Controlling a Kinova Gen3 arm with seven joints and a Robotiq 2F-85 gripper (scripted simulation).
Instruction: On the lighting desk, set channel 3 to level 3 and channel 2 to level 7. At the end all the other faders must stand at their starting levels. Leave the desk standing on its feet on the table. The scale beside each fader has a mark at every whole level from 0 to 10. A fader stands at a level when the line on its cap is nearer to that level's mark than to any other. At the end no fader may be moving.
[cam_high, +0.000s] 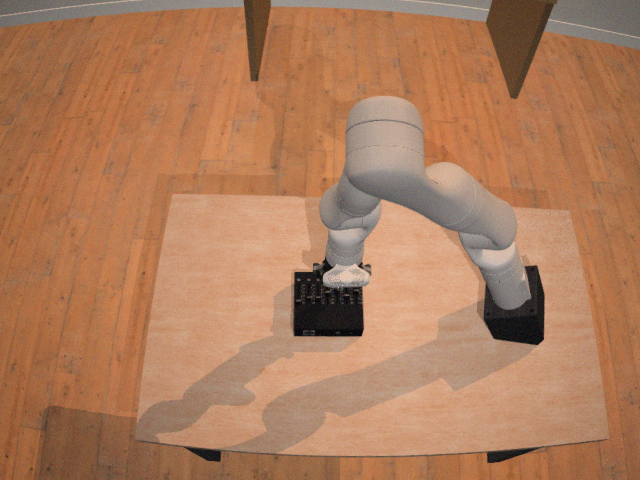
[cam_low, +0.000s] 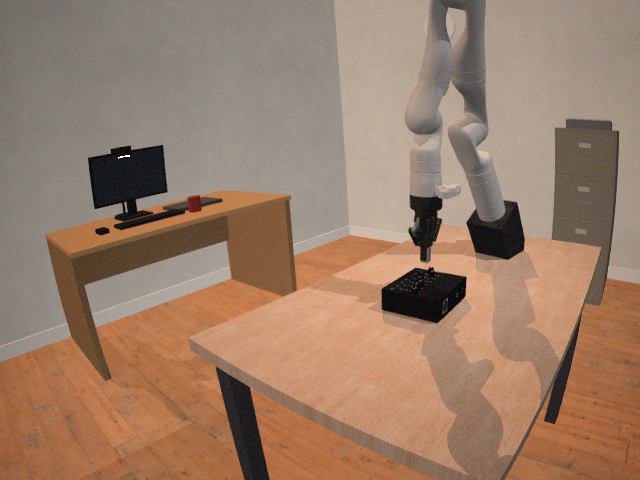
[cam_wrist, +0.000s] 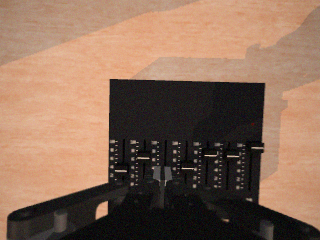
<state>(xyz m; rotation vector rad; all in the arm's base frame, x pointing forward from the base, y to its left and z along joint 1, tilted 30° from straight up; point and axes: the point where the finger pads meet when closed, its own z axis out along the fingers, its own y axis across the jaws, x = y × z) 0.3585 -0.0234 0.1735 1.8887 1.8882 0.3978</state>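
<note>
Now: hand 5 cm above the channel 3 fader cap and 1 cm to the left of it. From my hand the other things lie so: channel 2 fader cap: 5 cm below, 2 cm behind, 1 cm to the left.
</note>
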